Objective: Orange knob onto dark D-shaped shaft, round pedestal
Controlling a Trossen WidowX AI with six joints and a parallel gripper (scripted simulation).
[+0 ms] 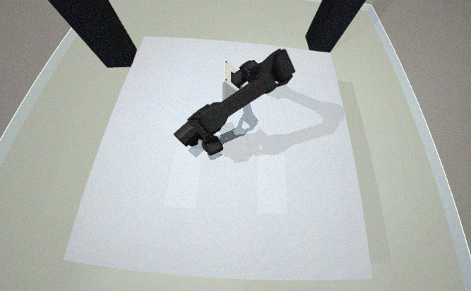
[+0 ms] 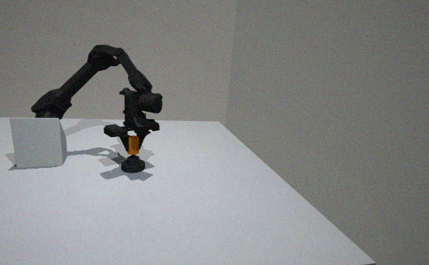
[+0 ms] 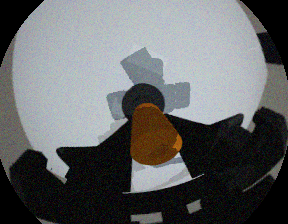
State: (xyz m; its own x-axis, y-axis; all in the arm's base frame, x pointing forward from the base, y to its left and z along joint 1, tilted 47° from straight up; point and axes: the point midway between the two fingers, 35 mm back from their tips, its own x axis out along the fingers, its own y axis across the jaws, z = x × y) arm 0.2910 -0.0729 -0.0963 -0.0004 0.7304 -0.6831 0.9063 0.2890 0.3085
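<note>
Right now the orange knob is 2 cm above my gripper tip. The rest, counted from my gripper tip: round black pedestal 4 cm below.
</note>
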